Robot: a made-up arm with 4 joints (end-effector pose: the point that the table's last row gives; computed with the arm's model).
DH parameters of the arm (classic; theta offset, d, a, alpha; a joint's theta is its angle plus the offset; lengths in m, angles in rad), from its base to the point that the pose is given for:
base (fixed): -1.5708 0.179 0 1.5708
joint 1: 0 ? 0.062 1.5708
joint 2: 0.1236 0 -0.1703 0
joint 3: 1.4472 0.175 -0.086 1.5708
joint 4: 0 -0.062 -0.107 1.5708
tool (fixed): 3.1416 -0.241 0 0
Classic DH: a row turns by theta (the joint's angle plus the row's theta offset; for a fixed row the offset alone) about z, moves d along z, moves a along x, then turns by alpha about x.
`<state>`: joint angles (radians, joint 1 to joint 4).
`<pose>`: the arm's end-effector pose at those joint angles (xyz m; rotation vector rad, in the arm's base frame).
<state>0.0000 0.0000 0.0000 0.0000</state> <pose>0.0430 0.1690 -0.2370 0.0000 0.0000 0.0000</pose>
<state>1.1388 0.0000 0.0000 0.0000</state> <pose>0.0430 -0.3070 -0.1486 -1.1388 0.0000 0.0000</pose>
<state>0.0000 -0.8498 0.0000 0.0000</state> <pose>-0.2032 0.2512 -0.2370 0.0000 0.0000 0.8498</pose>
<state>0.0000 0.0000 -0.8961 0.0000</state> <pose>-0.0779 0.2964 -0.2370 0.0000 0.0000 0.8961</pose>
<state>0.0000 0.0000 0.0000 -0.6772</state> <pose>-0.1316 0.1690 -0.2509 0.0000 0.6772 0.0000</pose>
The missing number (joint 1, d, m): 0.171
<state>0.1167 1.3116 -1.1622 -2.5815</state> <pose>-0.1242 0.0386 0.1466 0.1489 2.5629 -0.2051</pose>
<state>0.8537 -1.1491 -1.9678 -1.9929</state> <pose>-0.1405 -0.1574 0.0949 1.9948 -0.6095 -1.2750</pose>
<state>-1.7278 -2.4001 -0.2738 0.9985</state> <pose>-0.6379 0.2241 0.1420 -1.2631 1.9932 -1.2994</pose>
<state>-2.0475 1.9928 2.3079 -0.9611</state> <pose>-0.0621 0.4576 0.1663 0.4986 -1.1719 1.4058</pose>
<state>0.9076 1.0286 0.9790 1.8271</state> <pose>-0.0828 -0.1828 0.3961 -2.3343 -1.9077 -0.8683</pose>
